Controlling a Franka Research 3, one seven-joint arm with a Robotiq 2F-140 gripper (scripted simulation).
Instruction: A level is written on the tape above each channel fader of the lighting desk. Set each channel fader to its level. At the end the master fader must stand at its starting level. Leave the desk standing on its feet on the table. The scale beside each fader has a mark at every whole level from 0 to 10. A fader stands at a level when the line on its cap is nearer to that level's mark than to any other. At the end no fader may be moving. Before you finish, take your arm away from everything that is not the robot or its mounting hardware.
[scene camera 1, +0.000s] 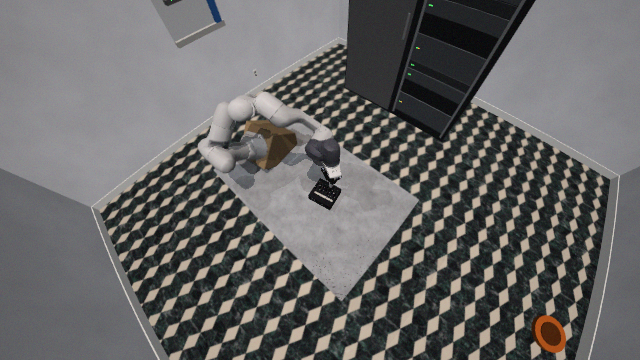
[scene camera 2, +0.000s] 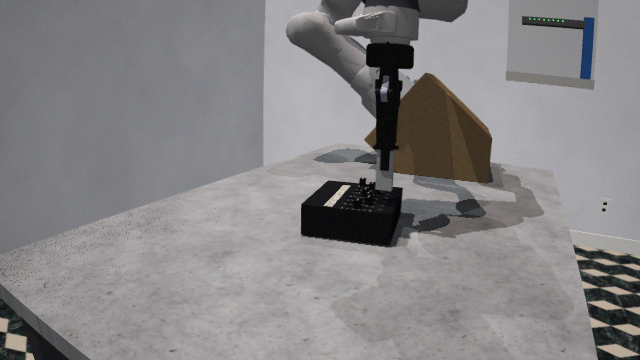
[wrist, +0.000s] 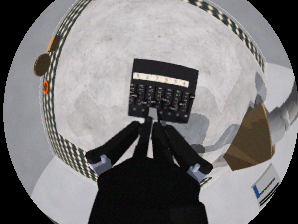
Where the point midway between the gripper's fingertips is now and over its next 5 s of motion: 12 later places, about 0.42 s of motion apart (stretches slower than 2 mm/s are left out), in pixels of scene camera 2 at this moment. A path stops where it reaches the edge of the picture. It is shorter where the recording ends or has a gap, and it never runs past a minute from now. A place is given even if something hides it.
My gripper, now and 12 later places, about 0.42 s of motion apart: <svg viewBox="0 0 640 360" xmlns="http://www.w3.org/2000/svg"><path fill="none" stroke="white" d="M383 189L383 192L382 195L381 196L380 197L377 196L373 196L371 196L370 196L368 195L370 195L370 184L371 174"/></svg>
